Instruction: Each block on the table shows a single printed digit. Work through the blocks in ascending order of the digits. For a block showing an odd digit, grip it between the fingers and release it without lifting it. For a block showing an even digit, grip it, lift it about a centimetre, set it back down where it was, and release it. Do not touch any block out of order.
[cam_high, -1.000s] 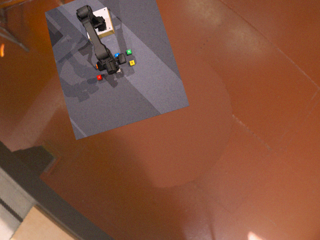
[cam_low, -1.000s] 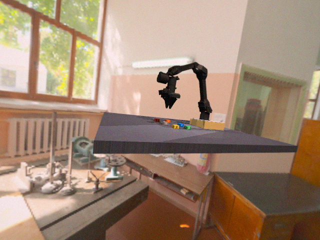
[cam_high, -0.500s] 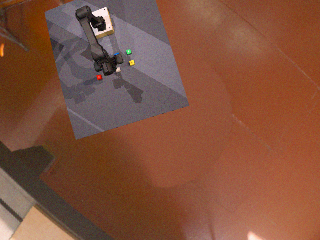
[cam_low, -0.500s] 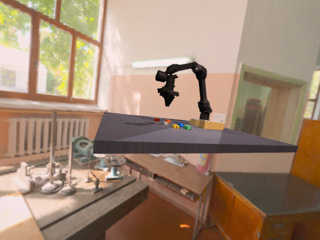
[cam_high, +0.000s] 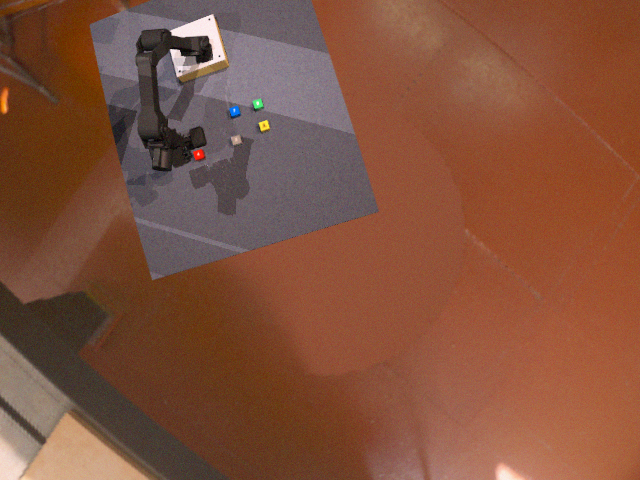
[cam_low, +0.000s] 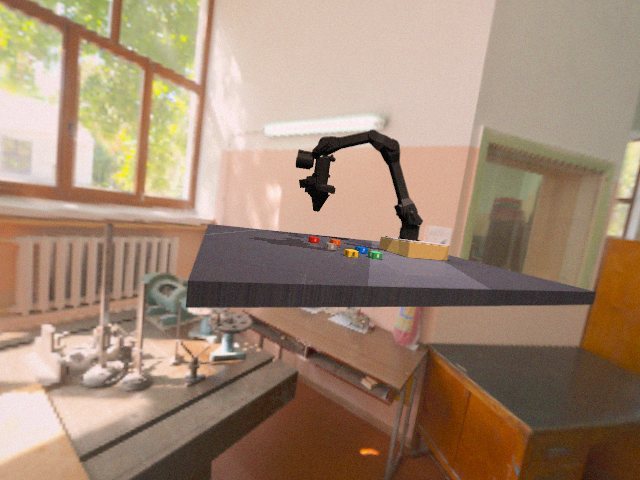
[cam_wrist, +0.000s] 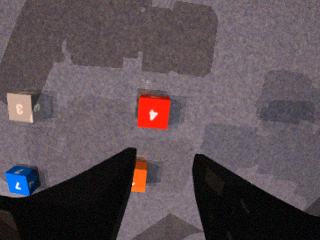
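Now: the red block 110 mm below my gripper tip, 10 mm to the left of it and 10 mm behind it. Round my gripper tip: pale grey block 160 mm to the left, 110 mm below, 30 mm behind; blue block 170 mm to the left, 140 mm behind, 110 mm below; orange block 110 mm below, 90 mm behind, 10 mm to the left.
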